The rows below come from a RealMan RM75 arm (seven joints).
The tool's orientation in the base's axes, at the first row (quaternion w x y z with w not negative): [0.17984 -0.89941 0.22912 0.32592]
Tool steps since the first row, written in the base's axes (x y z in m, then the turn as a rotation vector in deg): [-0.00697 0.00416 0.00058 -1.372 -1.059 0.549]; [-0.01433 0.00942 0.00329 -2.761 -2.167 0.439]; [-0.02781 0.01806 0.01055 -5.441 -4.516 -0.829]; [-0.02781 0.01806 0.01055 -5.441 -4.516 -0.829]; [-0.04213 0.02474 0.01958 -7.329 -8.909 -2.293]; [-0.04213 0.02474 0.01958 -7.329 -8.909 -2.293]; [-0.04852 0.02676 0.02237 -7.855 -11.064 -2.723]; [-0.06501 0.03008 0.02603 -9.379 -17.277 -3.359]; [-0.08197 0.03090 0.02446 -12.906 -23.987 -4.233]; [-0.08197 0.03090 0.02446 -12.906 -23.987 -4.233]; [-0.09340 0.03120 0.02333 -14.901 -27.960 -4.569]
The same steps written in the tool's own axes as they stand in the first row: [-0.00637 0.00013 0.00506 -0.991 1.510 -0.206]; [-0.01476 -0.00081 0.00930 -1.539 3.184 0.049]; [-0.03136 -0.00211 0.01493 -1.828 6.774 1.205]; [-0.03136 -0.00211 0.01493 -1.828 6.774 1.205]; [-0.04915 -0.00165 0.01877 -0.842 11.676 1.138]; [-0.04915 -0.00165 0.01877 -0.842 11.676 1.138]; [-0.05597 -0.00043 0.02093 -0.278 13.819 0.695]; [-0.07065 0.00491 0.02816 0.940 19.895 -1.016]; [-0.08142 0.01348 0.03823 1.096 27.486 -1.779]; [-0.08142 0.01348 0.03823 1.096 27.486 -1.779]; [-0.08855 0.01947 0.04495 1.130 31.900 -2.410]
